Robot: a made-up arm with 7 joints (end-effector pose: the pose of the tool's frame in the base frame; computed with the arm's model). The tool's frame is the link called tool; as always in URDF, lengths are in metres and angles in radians. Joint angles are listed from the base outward.
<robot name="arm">
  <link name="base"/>
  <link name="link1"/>
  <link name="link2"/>
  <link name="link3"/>
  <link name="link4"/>
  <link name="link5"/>
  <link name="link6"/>
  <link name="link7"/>
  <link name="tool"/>
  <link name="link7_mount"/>
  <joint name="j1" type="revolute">
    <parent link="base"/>
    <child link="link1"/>
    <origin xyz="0.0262 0.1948 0.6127" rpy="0 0 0"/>
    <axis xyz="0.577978 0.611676 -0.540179"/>
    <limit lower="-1.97" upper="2.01" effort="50" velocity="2.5"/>
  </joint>
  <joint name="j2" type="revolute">
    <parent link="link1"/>
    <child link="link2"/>
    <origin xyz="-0.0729 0.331 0.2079" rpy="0 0 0"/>
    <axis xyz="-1 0 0"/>
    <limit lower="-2.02" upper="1.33" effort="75" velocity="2.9"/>
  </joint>
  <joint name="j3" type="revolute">
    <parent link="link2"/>
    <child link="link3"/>
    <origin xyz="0.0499 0.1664 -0.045" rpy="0 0 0"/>
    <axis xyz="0 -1 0"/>
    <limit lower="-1.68" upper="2.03" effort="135" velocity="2.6"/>
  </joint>
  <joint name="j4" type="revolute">
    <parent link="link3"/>
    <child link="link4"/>
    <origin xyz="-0.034 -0.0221 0.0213" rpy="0 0 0"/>
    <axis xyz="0 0 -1"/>
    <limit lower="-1.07" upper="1.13" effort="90" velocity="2.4"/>
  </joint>
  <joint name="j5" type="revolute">
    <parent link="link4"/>
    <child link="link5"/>
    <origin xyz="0.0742 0.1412 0.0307" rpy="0 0 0"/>
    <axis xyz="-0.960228 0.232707 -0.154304"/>
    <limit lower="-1.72" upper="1.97" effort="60" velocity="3"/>
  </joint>
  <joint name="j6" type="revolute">
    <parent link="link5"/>
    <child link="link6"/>
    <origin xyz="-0.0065 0.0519 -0.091" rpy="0 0 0"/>
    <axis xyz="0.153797 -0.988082 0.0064"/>
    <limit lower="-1.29" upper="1.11" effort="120" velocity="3"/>
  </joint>
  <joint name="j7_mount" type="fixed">
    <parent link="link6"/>
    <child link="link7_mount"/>
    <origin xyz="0.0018 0.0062 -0.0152" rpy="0 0 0"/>
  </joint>
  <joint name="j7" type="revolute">
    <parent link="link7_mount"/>
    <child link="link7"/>
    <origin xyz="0.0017 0.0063 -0.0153" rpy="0 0 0"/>
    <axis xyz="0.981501 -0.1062 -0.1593"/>
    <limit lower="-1.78" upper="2.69" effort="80" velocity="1.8"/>
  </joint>
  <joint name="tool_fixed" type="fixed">
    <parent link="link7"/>
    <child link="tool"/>
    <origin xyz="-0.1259 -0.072 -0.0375" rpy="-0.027 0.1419 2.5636"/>
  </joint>
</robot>
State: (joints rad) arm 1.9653 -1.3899 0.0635 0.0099 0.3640 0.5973 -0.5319
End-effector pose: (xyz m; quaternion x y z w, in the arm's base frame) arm 0.5811 -0.1227 0.7426 0.4233 -0.2685 0.1967 0.8427
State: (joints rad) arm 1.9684 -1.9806 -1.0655 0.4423 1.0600 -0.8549 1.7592
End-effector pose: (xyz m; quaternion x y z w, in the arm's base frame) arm 0.3353 -0.3213 0.7578 0.7934 -0.5160 -0.3096 0.0922
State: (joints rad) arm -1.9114 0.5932 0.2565 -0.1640 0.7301 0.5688 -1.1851
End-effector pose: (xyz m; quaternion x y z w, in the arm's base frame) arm -0.0219 0.1502 0.1403 -0.8067 0.3787 -0.4523 0.0358
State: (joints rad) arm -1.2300 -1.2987 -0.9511 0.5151 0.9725 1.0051 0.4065
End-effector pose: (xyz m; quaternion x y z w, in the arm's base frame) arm -0.4031 0.4425 0.3671 0.1432 -0.0314 -0.9550 0.2580
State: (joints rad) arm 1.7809 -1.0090 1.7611 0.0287 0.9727 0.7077 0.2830
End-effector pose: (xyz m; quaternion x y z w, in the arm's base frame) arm 0.5511 0.0452 0.6422 -0.0595 0.3844 0.1396 0.9106
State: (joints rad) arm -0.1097 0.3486 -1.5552 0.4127 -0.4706 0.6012 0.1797
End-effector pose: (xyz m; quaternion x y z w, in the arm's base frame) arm -0.1831 0.8010 0.5085 0.0972 0.2011 0.7750 0.5912
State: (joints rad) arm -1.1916 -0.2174 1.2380 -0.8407 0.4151 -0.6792 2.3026
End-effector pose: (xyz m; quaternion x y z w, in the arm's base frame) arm -0.1616 0.5746 0.0538 0.1167 0.4609 -0.7681 0.4289
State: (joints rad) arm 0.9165 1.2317 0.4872 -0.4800 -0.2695 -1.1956 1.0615
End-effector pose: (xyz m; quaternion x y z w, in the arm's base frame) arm 0.0001 0.5719 0.7762 0.5094 0.2096 0.7103 0.4382
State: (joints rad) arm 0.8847 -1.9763 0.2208 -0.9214 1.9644 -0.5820 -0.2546
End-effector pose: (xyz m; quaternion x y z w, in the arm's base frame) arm 0.1247 0.2425 1.1173 0.4179 0.0244 0.7468 0.5167
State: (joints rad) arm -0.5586 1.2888 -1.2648 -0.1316 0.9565 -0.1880 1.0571
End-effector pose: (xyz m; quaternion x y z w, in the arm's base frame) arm -0.2379 0.5591 0.4249 -0.0845 0.6343 0.4298 0.6371
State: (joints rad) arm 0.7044 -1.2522 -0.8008 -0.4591 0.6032 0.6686 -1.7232
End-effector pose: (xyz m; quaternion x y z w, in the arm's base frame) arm 0.2035 0.3377 1.1575 -0.1825 0.0875 0.9586 0.2005
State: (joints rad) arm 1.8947 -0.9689 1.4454 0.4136 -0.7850 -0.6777 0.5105
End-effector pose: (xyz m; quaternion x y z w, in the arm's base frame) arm 0.6953 -0.1692 0.7072 -0.3151 -0.4648 -0.0935 0.8221
